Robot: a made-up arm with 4 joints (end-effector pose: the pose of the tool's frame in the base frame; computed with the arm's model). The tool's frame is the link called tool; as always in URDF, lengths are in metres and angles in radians.
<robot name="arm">
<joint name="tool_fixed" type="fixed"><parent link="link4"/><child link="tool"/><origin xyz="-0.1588 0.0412 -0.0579"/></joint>
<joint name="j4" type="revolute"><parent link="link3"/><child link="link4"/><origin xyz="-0.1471 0.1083 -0.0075"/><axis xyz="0 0 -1"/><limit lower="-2.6" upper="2.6" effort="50" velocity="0.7"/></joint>
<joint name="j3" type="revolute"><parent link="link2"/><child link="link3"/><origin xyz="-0.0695 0.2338 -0.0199"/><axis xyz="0 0 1"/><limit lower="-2.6" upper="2.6" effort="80" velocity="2.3"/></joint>
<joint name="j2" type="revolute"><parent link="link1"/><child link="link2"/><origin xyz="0.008 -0.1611 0.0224"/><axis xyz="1 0 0"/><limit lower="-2.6" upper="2.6" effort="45" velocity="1.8"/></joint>
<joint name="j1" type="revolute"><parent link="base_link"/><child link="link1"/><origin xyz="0 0 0.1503"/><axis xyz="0 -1 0"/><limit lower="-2.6" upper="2.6" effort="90" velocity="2.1"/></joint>
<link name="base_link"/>
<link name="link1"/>
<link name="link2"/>
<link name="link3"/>
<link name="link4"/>
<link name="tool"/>
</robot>
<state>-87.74 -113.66 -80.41 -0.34</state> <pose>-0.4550 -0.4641 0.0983 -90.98 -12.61 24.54</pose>
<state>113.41 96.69 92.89 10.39</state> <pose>0.1236 -0.0682 -0.0401 9.60 114.07 -117.72</pose>
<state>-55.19 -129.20 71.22 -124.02</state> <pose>-0.0480 -0.3102 0.1746 -42.65 -107.95 -45.21</pose>
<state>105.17 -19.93 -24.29 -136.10</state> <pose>0.1656 0.0263 0.0602 -100.16 -49.81 59.31</pose>
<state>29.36 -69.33 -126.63 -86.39</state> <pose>0.2132 -0.0922 -0.1908 -56.84 -49.18 -52.26</pose>
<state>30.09 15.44 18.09 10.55</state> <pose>-0.3557 0.1615 -0.0292 13.10 -30.88 11.38</pose>
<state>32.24 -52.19 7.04 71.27</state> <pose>0.0063 0.0683 -0.3333 -29.15 -56.38 -72.71</pose>
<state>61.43 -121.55 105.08 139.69</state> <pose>-0.0308 -0.3320 -0.1006 -99.24 -71.29 -85.07</pose>
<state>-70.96 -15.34 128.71 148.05</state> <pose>-0.1543 -0.0460 0.2983 -24.96 67.23 -7.25</pose>
